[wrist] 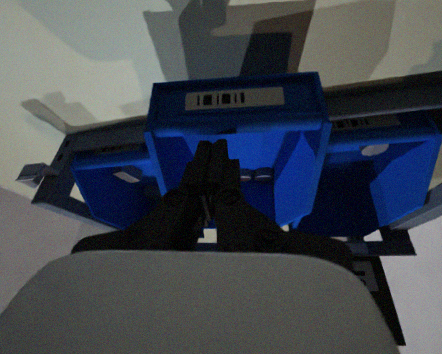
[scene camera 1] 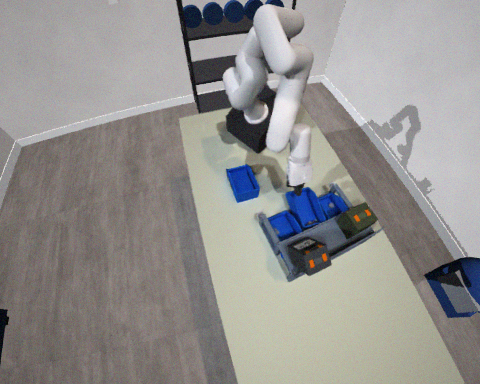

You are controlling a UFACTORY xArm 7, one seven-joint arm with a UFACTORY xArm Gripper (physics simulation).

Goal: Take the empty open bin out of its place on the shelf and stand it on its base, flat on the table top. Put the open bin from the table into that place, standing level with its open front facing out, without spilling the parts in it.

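Frame: origin at the arm's base, x ahead, y left, z up, level; centimetres.
Seen in the pictures: gripper, fingertip midpoint: (wrist: 216, 159) (scene camera 1: 297, 194); arm's base at its link origin: (scene camera 1: 256, 112).
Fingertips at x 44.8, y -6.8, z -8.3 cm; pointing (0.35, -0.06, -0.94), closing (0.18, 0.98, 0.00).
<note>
Pixels of each thing's middle, then the offset from my fingertips to it.
- dark case at the middle of its body: (scene camera 1: 308, 254) dy -16.2, dx +23.9, dz +9.8 cm
- green case at the middle of its body: (scene camera 1: 356, 220) dy +8.6, dx +23.4, dz +7.6 cm
A blue open bin (scene camera 1: 243, 183) stands on the table to the left of the shelf and looks empty. Another blue open bin (scene camera 1: 304, 207) (wrist: 300, 170) is in the middle place of the grey shelf (scene camera 1: 332, 242) (wrist: 107, 133). Two small round parts show inside it. Its labelled end sticks out farther than its neighbours and looks higher; whether it stands level I cannot tell. My gripper (scene camera 1: 298, 191) (wrist: 216, 159) is shut and empty, at the middle bin's protruding end. In the wrist view its fingers cover part of the bin's inside; contact cannot be told.
Blue bins with small parts sit left (scene camera 1: 283, 225) (wrist: 117, 187) and right (scene camera 1: 332, 205) (wrist: 345, 195) of the middle one. A dark case (scene camera 1: 311, 256) and a green case (scene camera 1: 357, 220) rest on the shelf top. Grey side posts flank the bins.
</note>
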